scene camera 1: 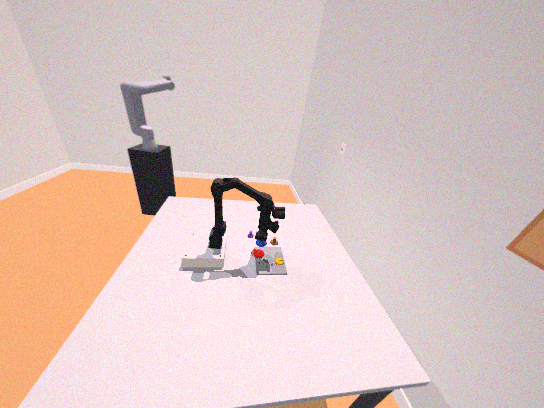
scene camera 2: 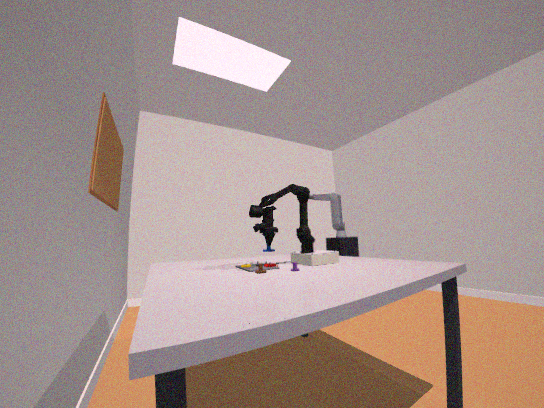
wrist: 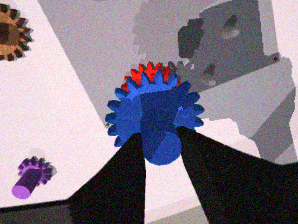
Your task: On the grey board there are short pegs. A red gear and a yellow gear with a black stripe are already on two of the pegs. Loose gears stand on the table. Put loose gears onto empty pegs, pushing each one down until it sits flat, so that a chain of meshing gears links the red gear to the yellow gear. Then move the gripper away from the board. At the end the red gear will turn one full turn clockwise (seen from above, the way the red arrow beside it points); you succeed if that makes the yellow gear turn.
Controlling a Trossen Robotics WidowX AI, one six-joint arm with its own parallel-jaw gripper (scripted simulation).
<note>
My gripper holds a blue gear. Further things: a purple gear.
</note>
